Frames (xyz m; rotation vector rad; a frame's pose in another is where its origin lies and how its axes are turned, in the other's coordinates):
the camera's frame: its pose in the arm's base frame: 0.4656 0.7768 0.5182 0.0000 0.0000 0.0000
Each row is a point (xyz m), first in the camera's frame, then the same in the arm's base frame.
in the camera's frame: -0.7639 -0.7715 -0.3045
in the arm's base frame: -0.2983 0.0053 0.2137
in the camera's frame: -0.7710 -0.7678 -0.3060
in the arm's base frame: -0.3054 0.0090 0.2122
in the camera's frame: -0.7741 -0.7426 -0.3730
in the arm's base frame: -0.3085 0.0342 0.1452
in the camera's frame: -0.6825 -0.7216 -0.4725
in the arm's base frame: -0.2169 0.0552 0.0457
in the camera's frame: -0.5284 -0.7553 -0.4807
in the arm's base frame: -0.0628 0.0215 0.0375
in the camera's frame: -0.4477 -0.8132 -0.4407
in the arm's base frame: 0.0179 -0.0364 0.0775
